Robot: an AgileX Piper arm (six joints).
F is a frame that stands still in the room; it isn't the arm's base.
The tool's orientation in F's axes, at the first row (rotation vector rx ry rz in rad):
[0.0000, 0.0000, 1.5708]
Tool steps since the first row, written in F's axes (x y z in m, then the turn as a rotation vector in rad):
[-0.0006, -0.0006, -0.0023, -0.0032, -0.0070, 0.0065]
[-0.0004, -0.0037, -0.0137, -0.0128, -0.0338, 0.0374]
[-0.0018, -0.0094, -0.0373, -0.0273, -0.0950, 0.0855]
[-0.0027, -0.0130, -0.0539, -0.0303, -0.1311, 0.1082]
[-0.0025, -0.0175, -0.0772, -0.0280, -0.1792, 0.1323]
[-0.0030, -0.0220, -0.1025, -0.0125, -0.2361, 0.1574]
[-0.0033, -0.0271, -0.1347, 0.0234, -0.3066, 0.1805]
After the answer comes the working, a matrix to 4 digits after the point.
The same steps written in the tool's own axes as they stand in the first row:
[-0.0006, 0.0006, -0.0023, -0.0070, 0.0032, 0.0065]
[-0.0037, 0.0004, -0.0137, -0.0338, 0.0128, 0.0374]
[-0.0094, 0.0018, -0.0373, -0.0950, 0.0273, 0.0855]
[-0.0130, 0.0027, -0.0539, -0.1311, 0.0303, 0.1082]
[-0.0175, 0.0025, -0.0772, -0.1792, 0.0280, 0.1323]
[-0.0220, 0.0030, -0.1025, -0.2361, 0.0125, 0.1574]
[-0.0271, 0.0033, -0.1347, -0.3066, -0.0234, 0.1805]

The tool's axes in the first row as the columns of a matrix, in F's axes (rounded; the answer above uses it unrounded):
[0.0000, -1.0000, 0.0000]
[1.0000, 0.0000, 0.0000]
[0.0000, 0.0000, 1.0000]

